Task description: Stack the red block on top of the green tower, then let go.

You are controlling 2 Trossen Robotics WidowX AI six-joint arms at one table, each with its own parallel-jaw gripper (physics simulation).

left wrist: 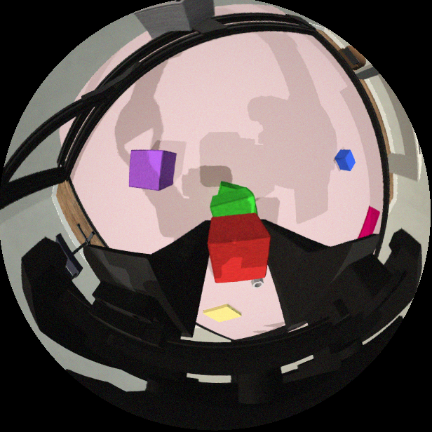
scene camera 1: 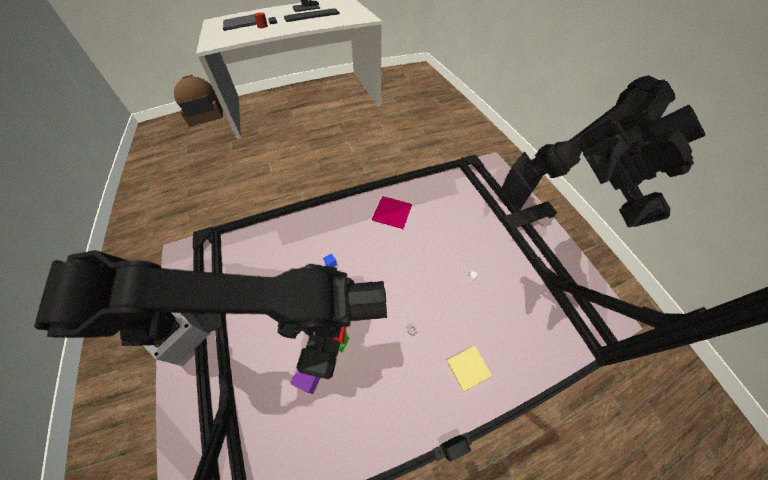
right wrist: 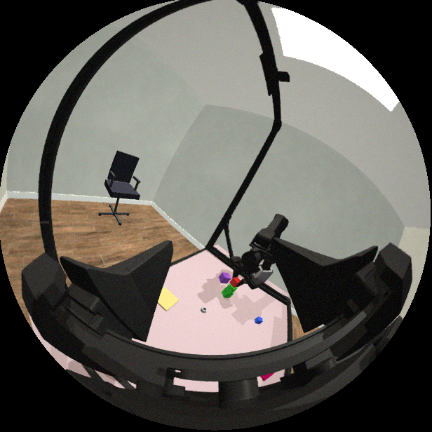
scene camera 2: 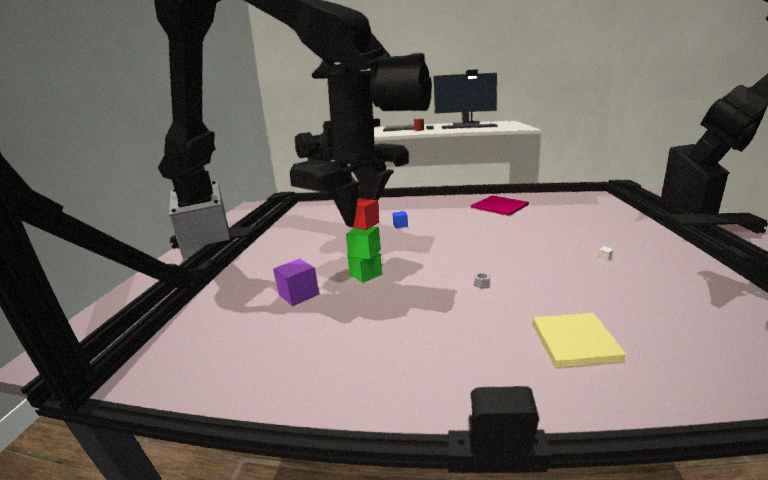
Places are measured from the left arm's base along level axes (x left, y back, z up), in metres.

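Pixels of known places: left gripper, fingertip midpoint: (scene camera 1: 332,334) (scene camera 2: 358,222); right gripper, fingertip midpoint: (scene camera 1: 618,204); left arm's base, origin of the base link: (scene camera 1: 159,326) (scene camera 2: 194,196); right arm's base, origin of the base link: (scene camera 1: 528,171) (scene camera 2: 701,159).
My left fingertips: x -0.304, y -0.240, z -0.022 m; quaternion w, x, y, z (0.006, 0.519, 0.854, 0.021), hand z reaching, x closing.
For each thing: its middle in the pictures, then the offset to it from my left fingertips.
- red block, body centre: (scene camera 2: 362,213) (scene camera 1: 336,333) dx -0.008, dy -0.005, dz +0.014 m
- green tower, body centre: (scene camera 2: 363,242) (scene camera 1: 336,336) dx -0.001, dy -0.004, dz -0.032 m
- purple block, body centre: (scene camera 2: 296,281) (scene camera 1: 306,379) dx -0.003, dy +0.106, dz -0.067 m
- blue cube, body centre: (scene camera 2: 400,219) (scene camera 1: 330,261) dx +0.163, dy -0.149, dz -0.075 m
- grey nut, body centre: (scene camera 2: 482,280) (scene camera 1: 412,329) dx -0.121, dy -0.133, dz -0.082 m
- white cube, body centre: (scene camera 2: 605,253) (scene camera 1: 472,275) dx -0.171, dy -0.353, dz -0.081 m
- yellow pad, body centre: (scene camera 2: 575,338) (scene camera 1: 468,368) dx -0.279, dy -0.139, dz -0.084 m
- crimson pad, body centre: (scene camera 2: 499,205) (scene camera 1: 392,212) dx +0.135, dy -0.398, dz -0.085 m
The red block (scene camera 1: 342,335) (scene camera 2: 367,213) (left wrist: 239,250) (right wrist: 235,282) is held between the fingers of my left gripper (scene camera 2: 363,215) (left wrist: 234,225). It is roughly level, right at the top of the green tower (scene camera 1: 344,344) (scene camera 2: 363,243) (left wrist: 233,201) (right wrist: 228,291) in scene camera 2. I cannot tell whether they touch. The tower is two green blocks, the upper turned slightly on the lower. In the left wrist view the red block hides part of the tower. My right gripper (right wrist: 222,245) is open and empty, raised far from the tower.
A purple block (scene camera 1: 305,381) (scene camera 2: 296,281) (left wrist: 152,170) stands near the tower. A blue cube (scene camera 1: 330,260) (scene camera 2: 400,219) (left wrist: 345,160) lies farther back. A grey nut (scene camera 1: 412,329) (scene camera 2: 481,280), white cube (scene camera 1: 472,275) (scene camera 2: 605,253), yellow pad (scene camera 1: 468,368) (scene camera 2: 577,338) and crimson pad (scene camera 1: 391,212) (scene camera 2: 499,204) also lie there.
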